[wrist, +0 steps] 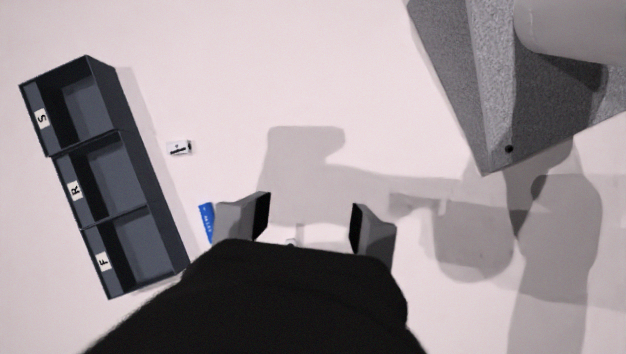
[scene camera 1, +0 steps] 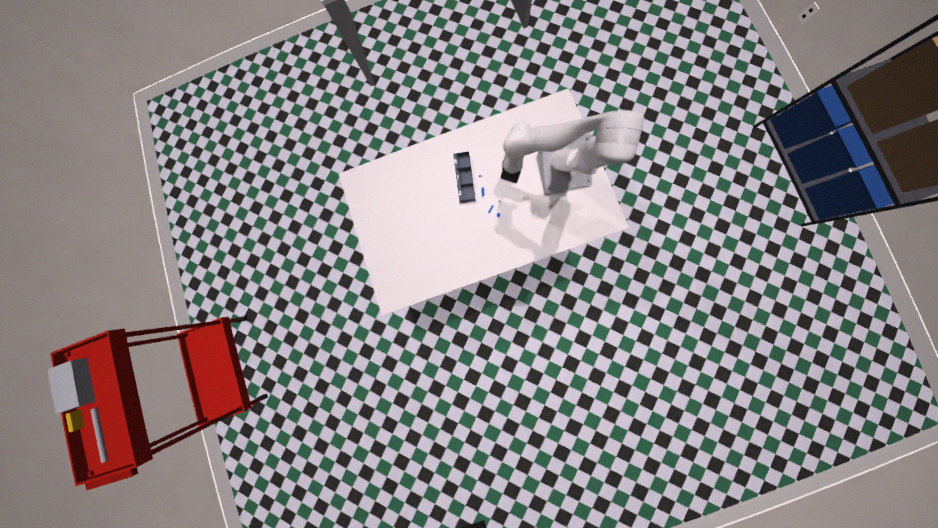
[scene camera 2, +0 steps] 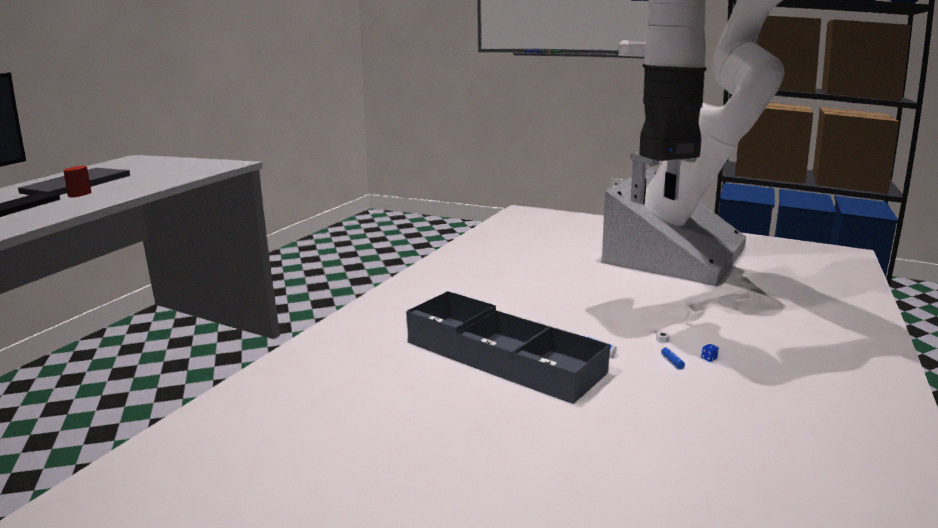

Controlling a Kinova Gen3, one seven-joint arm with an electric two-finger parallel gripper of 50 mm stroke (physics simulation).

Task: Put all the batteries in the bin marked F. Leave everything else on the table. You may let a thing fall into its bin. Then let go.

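Seen in the pictures: gripper, between the fingertips: [wrist: 309, 215] [scene camera 2: 654, 200]; arm's base, origin of its link: [scene camera 1: 560, 160] [scene camera 2: 663, 209].
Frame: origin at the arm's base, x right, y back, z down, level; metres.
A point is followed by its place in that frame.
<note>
The bin marked F [scene camera 1: 466, 199] @(z 0.085, x 0.060, y -0.486 m) [scene camera 2: 592, 376] @(z 0.076, x 0.046, y -0.485 m) [wrist: 172, 250] @(z 0.063, x 0.057, y -0.438 m) is the end compartment of a dark three-part tray; its visible floor is bare. A blue battery [scene camera 1: 482, 191] @(z 0.078, x 0.058, y -0.394 m) [wrist: 206, 222] @(z 0.076, x 0.057, y -0.393 m) lies beside the tray; in the scene camera 2 view the tray mostly hides it, with its silver end [scene camera 2: 612, 350] @(z 0.080, x 0.034, y -0.408 m) showing. A slimmer blue cylinder [scene camera 1: 490, 209] @(z 0.082, x -0.045, y -0.399 m) [scene camera 2: 672, 358] @(z 0.083, x -0.042, y -0.403 m), apparently a battery, lies farther from the tray; it does not show in the wrist view. My gripper [scene camera 2: 654, 195] @(z -0.084, x 0.004, y -0.277 m) [wrist: 309, 215] @(z -0.084, x 0.004, y -0.277 m) is open and empty, high above the table beside the robot base.
Bins R [wrist: 75, 190] @(z 0.055, x 0.176, y -0.475 m) and S [wrist: 41, 118] @(z 0.049, x 0.256, y -0.449 m) adjoin bin F. A small sharpener [scene camera 1: 479, 175] @(z 0.079, x 0.143, y -0.369 m) [wrist: 179, 147] @(z 0.080, x 0.143, y -0.363 m) lies beside the tray. A blue die [scene camera 1: 498, 215] @(z 0.076, x -0.093, y -0.378 m) [scene camera 2: 709, 352] @(z 0.078, x -0.088, y -0.384 m) and a small pale metallic piece [scene camera 2: 662, 336] @(z 0.082, x -0.026, y -0.346 m) lie near the slim cylinder. The grey robot base [scene camera 2: 630, 239] @(z 0.038, x 0.050, y -0.075 m) [wrist: 450, 75] @(z 0.064, x 0.008, y -0.086 m) stands behind.
</note>
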